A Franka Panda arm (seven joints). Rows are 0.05 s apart.
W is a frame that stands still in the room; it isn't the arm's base.
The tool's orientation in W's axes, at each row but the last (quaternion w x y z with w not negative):
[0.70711, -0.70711, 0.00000, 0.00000]
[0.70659, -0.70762, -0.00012, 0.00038]
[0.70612, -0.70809, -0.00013, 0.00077]
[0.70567, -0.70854, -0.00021, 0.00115]
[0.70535, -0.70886, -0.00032, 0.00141]
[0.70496, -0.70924, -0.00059, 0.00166]
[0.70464, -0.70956, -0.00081, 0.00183]
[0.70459, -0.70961, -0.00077, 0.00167]
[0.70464, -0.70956, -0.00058, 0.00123]
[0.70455, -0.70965, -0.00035, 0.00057]
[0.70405, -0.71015, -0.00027, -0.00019]
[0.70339, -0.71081, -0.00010, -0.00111]
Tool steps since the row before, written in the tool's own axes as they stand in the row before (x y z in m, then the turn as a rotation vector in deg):
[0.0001, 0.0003, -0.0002, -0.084, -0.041, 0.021]
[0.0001, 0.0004, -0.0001, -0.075, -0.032, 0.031]
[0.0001, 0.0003, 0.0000, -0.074, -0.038, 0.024]
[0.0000, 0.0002, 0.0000, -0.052, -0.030, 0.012]
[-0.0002, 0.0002, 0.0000, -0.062, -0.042, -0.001]
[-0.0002, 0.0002, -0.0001, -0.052, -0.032, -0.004]
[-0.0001, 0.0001, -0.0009, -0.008, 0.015, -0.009]
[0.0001, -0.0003, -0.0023, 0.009, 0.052, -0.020]
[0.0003, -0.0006, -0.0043, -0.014, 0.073, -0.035]
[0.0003, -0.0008, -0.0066, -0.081, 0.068, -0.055]
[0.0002, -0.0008, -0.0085, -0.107, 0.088, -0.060]
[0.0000, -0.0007, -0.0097, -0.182, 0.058, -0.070]
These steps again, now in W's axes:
[0.0001, -0.0002, -0.0003, -0.084, 0.021, 0.041]
[0.0001, -0.0001, -0.0004, -0.075, 0.031, 0.032]
[0.0001, 0.0000, -0.0003, -0.074, 0.024, 0.038]
[0.0000, 0.0000, -0.0002, -0.052, 0.012, 0.030]
[-0.0002, 0.0000, -0.0002, -0.062, -0.001, 0.042]
[-0.0002, -0.0001, -0.0002, -0.052, -0.004, 0.032]
[-0.0001, -0.0009, -0.0001, -0.008, -0.009, -0.015]
[0.0001, -0.0023, 0.0003, 0.009, -0.020, -0.052]
[0.0003, -0.0043, 0.0006, -0.014, -0.036, -0.073]
[0.0003, -0.0066, 0.0008, -0.081, -0.056, -0.068]
[0.0002, -0.0085, 0.0009, -0.107, -0.061, -0.088]
[0.0000, -0.0097, 0.0008, -0.182, -0.070, -0.058]

